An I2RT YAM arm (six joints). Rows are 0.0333 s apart.
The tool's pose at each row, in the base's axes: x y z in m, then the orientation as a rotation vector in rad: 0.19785, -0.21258, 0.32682, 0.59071, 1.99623, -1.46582; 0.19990, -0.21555, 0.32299, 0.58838, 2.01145, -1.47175; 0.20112, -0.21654, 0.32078, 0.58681, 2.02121, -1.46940; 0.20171, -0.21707, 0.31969, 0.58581, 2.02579, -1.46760; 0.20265, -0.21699, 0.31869, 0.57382, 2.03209, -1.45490; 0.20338, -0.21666, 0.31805, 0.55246, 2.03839, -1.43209; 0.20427, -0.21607, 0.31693, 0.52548, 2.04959, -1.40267; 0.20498, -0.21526, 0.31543, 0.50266, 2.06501, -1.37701; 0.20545, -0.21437, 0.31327, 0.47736, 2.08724, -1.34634; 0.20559, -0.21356, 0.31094, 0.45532, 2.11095, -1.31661; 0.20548, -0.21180, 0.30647, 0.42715, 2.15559, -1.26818
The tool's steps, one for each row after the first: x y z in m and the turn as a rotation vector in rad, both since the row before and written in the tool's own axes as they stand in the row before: 0.00110, 0.00313, 0.00409, -0.00077, 0.01046, -0.01179; 0.00057, 0.00205, 0.00168, -0.00460, 0.00551, -0.00468; 0.00028, 0.00099, 0.00087, -0.00268, 0.00231, -0.00199; -0.00003, 0.00133, 0.00034, -0.01319, -0.00459, -0.00290; -0.00011, 0.00102, -0.00001, -0.02234, -0.01153, -0.00271; 0.00009, 0.00154, -0.00007, -0.02956, -0.01204, -0.00508; 0.00046, 0.00178, -0.00018, -0.02713, -0.00567, -0.00716; 0.00107, 0.00213, -0.00008, -0.03289, -0.00249, -0.00975; 0.00141, 0.00203, 0.00001, -0.03173, 0.00096, -0.00952; 0.00294, 0.00379, -0.00015, -0.05096, 0.01101, -0.01486
